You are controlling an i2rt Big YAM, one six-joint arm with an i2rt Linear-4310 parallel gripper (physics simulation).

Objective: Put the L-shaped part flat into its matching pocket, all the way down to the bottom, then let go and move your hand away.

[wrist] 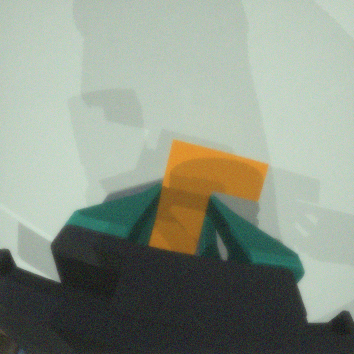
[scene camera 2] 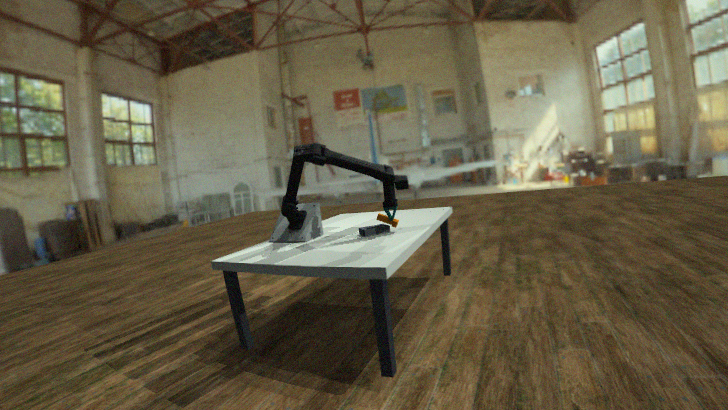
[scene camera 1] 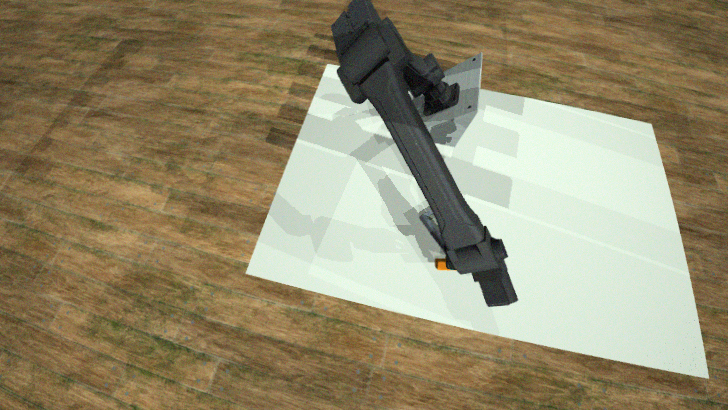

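Pixels of known places: gripper, fingertip midpoint: (wrist: 183, 196) (scene camera 2: 391, 219); arm's base, origin of the base link: (scene camera 2: 298, 220) (scene camera 1: 442, 101).
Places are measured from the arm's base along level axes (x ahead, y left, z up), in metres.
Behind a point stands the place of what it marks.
An orange L-shaped part (scene camera 1: 442, 264) @(z -0.038, x 0.540, y 0.079 m) (scene camera 2: 387, 220) @(z -0.036, x 0.498, y 0.088 m) (wrist: 187, 200) @(z -0.030, x 0.519, y 0.105 m) is held between the green fingertips of my gripper (scene camera 2: 390, 213) @(z -0.038, x 0.515, y 0.107 m) (wrist: 183, 196) @(z -0.038, x 0.515, y 0.107 m), which is shut on it. In the second scene view the part is tilted and hangs above the table, over the far end of a dark block. That dark pocket block (scene camera 1: 430, 224) @(z -0.066, x 0.425, y 0.035 m) (scene camera 2: 374, 230) @(z -0.077, x 0.440, y 0.042 m) lies on the table; the arm covers much of it in the first scene view. In the wrist view a sliver of grey shows behind the left finger. The pocket's opening is mostly hidden, and my fingertips are hidden in the first scene view.
The white table (scene camera 1: 585, 229) @(z -0.101, x 0.310, y 0.560 m) (scene camera 2: 305, 259) @(z -0.102, x 0.312, y -0.405 m) bears the arm's grey slanted base plate (scene camera 1: 471, 86) @(z 0.069, x -0.012, y 0.071 m) (scene camera 2: 313, 224) @(z -0.025, x 0.099, y 0.004 m) at its back edge. The dark arm (scene camera 1: 422, 147) @(z 0.303, x 0.422, y -0.081 m) (scene camera 2: 351, 162) @(z 0.277, x 0.430, y -0.103 m) reaches over the table, and its shadows fall across the top. Wooden floor surrounds the table.
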